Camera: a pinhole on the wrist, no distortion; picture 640 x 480 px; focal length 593.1 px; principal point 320.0 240.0 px. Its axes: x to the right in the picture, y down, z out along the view. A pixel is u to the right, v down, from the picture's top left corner.
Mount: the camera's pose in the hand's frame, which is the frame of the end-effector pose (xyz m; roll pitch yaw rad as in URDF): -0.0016 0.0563 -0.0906 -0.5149 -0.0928 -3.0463
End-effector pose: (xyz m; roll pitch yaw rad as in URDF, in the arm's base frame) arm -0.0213 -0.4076 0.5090 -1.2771 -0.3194 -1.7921
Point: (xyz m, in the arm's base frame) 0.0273 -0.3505 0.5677
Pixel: 544 342
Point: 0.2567 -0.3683 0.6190
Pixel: 483 93
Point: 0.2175 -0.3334 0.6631
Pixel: 503 199
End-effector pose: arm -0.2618 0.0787 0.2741 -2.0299 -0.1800 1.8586
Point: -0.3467 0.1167 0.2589
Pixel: 201 166
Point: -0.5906 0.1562 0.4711
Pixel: 123 461
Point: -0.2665 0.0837 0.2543
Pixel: 370 153
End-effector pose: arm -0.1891 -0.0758 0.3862 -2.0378 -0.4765 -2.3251
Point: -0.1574 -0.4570 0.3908
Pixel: 54 77
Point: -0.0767 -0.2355 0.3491
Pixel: 352 131
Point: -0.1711 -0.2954 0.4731
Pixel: 41 267
